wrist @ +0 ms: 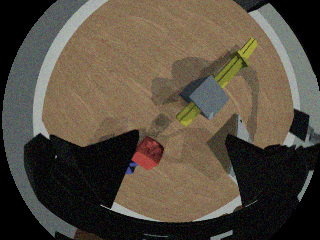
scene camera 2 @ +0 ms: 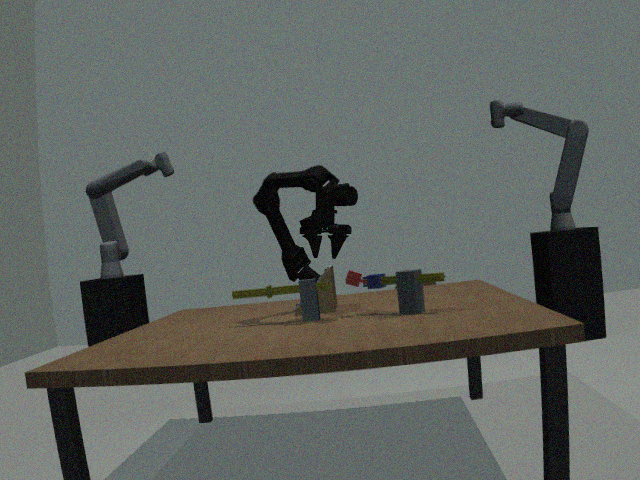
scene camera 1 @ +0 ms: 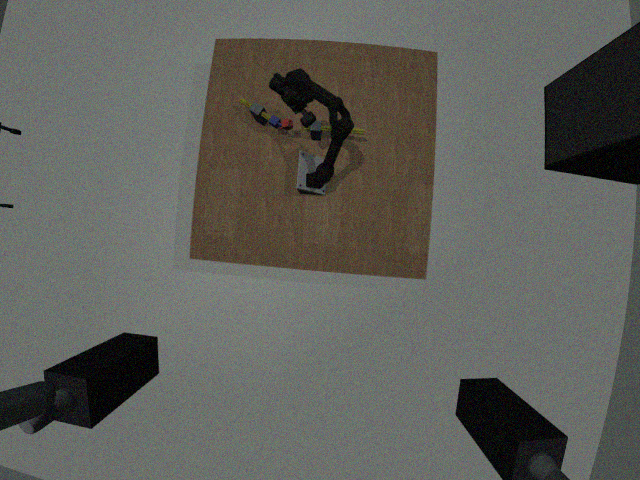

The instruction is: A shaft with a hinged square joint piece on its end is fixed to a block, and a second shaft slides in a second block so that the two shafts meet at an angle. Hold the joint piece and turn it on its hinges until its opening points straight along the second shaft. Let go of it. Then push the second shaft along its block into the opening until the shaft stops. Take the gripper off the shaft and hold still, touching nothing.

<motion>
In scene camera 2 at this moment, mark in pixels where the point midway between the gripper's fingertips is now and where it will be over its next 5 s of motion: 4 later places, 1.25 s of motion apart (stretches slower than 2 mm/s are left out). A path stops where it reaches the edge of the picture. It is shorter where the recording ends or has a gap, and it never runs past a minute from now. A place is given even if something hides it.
The gripper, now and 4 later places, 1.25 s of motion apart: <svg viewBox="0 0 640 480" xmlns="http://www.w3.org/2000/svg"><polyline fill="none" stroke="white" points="324,258 326,273 349,284 349,292 351,291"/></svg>
</motion>
